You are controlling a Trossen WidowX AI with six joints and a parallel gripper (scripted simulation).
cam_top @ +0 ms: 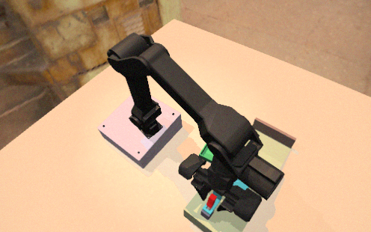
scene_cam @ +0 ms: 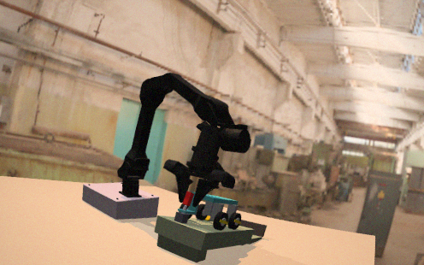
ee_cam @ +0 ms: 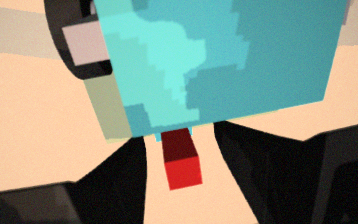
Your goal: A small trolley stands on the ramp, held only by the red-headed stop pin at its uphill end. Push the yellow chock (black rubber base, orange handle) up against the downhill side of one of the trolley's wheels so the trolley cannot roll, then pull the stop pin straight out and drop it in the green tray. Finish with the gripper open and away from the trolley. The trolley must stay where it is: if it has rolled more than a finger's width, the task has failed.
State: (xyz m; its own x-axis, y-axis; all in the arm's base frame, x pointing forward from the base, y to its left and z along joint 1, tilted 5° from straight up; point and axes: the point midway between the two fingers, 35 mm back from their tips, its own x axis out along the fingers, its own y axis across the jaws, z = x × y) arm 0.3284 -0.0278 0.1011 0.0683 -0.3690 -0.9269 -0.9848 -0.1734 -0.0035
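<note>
My gripper tip is now 70 mm past the yellow chock, 180 mm to the right of it and 50 mm above it. Also, from my gripper tip: dark ramp lip 50 mm behind, 350 mm to the left, 110 mm below; cyan trolley 100 mm to the left, 20 mm below; red-headed stop pin right at my gripper tip.
</note>
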